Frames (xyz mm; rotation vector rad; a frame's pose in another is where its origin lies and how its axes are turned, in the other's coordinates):
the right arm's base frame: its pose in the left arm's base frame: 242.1 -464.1 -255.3 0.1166 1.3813 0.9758
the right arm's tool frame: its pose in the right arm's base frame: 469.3 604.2 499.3 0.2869 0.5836 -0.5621
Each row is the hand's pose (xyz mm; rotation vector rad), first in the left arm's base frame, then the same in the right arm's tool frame.
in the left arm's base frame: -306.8 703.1 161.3 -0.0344 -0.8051 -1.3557
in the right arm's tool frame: -64.4 505.4 -519.5 1.7079 -2.1277 -1.5560
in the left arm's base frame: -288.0 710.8 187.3 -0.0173 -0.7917 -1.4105
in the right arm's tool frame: -96.1 506.8 -510.5 -1.7665 2.0643 1.5570
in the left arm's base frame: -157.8 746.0 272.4 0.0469 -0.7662 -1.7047
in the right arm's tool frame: -226.6 493.3 -419.8 -1.9787 1.6870 1.5551
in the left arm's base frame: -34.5 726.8 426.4 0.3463 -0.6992 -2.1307
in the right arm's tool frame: -413.0 437.5 -382.2 -2.2899 1.1198 1.2920
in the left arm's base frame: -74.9 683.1 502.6 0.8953 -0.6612 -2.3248
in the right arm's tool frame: -464.3 418.9 -462.1 -2.4679 0.7667 0.7479
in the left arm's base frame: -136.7 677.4 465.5 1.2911 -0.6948 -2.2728
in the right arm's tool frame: -406.4 435.6 -502.1 -2.4693 0.6871 0.3496
